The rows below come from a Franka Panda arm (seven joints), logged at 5 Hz.
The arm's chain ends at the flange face. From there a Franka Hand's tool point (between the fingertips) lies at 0.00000 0.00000 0.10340 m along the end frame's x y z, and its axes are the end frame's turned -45 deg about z.
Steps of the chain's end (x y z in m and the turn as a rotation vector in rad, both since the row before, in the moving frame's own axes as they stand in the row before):
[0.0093, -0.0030, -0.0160, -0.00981, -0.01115, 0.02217]
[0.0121, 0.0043, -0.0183, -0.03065, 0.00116, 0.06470]
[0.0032, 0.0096, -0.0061, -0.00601, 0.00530, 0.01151]
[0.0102, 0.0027, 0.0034, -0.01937, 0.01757, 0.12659]
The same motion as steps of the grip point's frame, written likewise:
[0.0072, 0.0043, -0.0160, 0.00095, -0.01482, 0.02217]
[0.0033, 0.0139, -0.0183, -0.02249, -0.02085, 0.06470]
[-0.0046, 0.0099, -0.0061, -0.00800, -0.00050, 0.01151]
[0.0050, 0.0118, 0.0034, -0.02612, -0.00127, 0.12659]

